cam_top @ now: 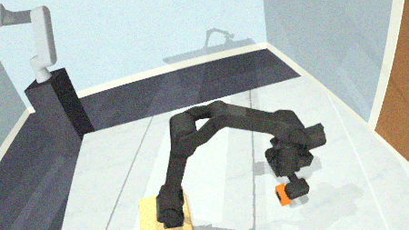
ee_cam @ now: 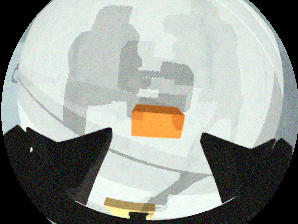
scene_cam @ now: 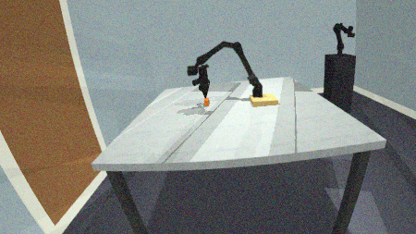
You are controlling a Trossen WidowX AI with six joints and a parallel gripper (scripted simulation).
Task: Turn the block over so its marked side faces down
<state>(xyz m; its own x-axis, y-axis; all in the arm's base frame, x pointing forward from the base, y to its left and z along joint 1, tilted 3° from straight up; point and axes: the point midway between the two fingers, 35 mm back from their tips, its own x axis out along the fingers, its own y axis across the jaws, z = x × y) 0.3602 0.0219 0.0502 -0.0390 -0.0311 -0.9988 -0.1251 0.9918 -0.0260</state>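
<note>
Right now the orange block is 4 cm below my gripper tip and 1 cm behind it.
</note>
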